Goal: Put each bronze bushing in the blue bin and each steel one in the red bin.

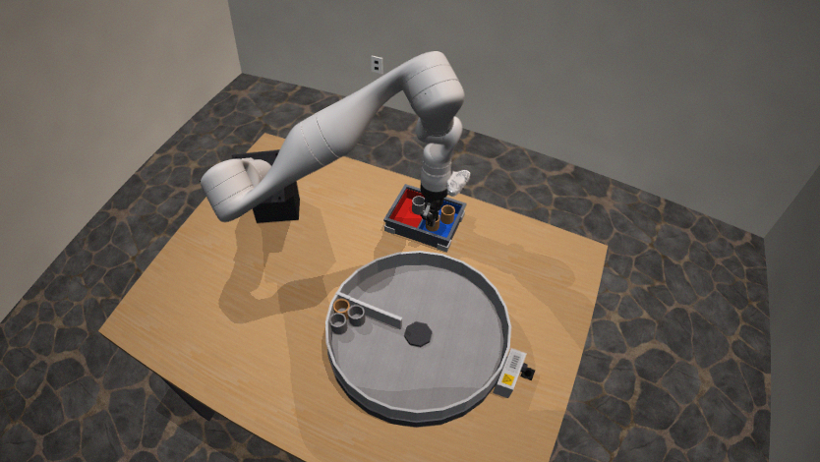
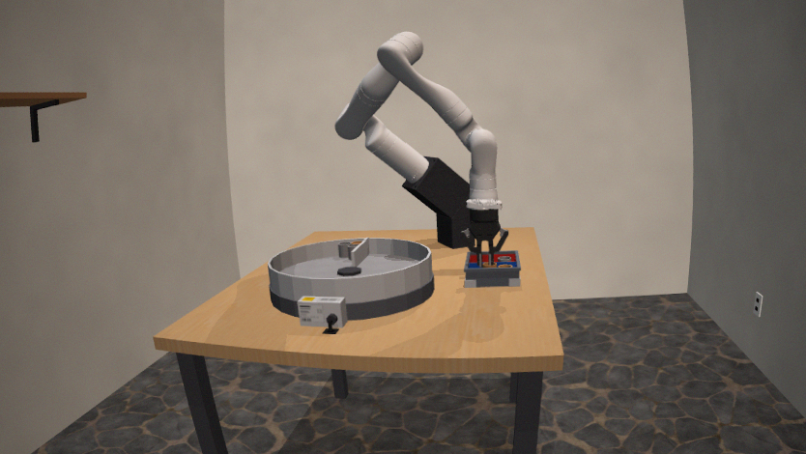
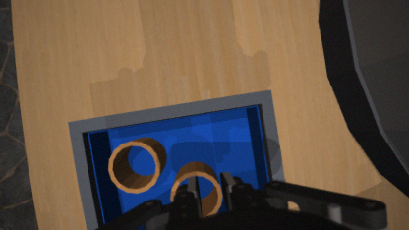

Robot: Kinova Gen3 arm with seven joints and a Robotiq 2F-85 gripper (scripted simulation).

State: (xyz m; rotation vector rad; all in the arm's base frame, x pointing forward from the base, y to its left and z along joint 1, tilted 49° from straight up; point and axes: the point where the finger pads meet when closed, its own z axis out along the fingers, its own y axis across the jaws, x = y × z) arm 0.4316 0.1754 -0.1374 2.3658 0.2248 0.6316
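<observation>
Now: hand 3 cm past the two-part bin, 2 cm to the right of it and 3 cm above it. Also, from my hand: turntable 10 cm ahead, 34 cm to the right.
</observation>
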